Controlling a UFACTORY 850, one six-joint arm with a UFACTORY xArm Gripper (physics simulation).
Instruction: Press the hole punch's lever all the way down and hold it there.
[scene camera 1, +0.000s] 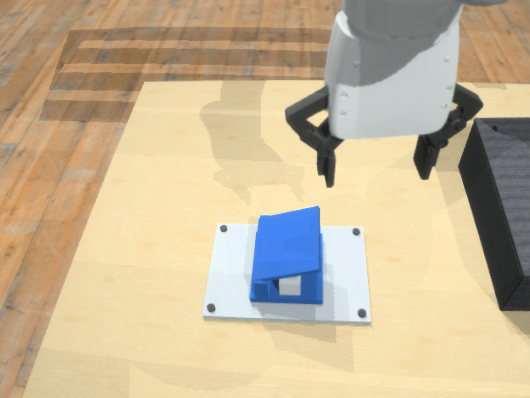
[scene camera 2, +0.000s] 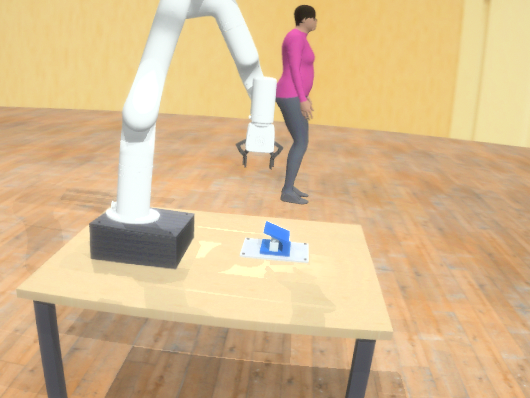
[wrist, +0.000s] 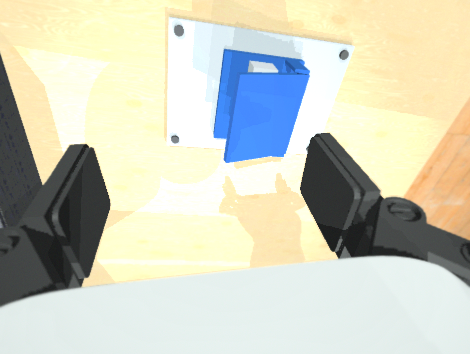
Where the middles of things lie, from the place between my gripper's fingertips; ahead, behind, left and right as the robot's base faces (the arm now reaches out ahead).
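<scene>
The blue lever (scene camera 1: 288, 244) is there, and my hand is 80 mm to the left of it, 80 mm short of it and 220 mm above it. Going by their middles, the blue lever is the nearest to my hand of the things named here. As for the white plate (scene camera 1: 345, 284), I see it 80 mm to the right of my hand, 80 mm ahead and 280 mm below.
</scene>
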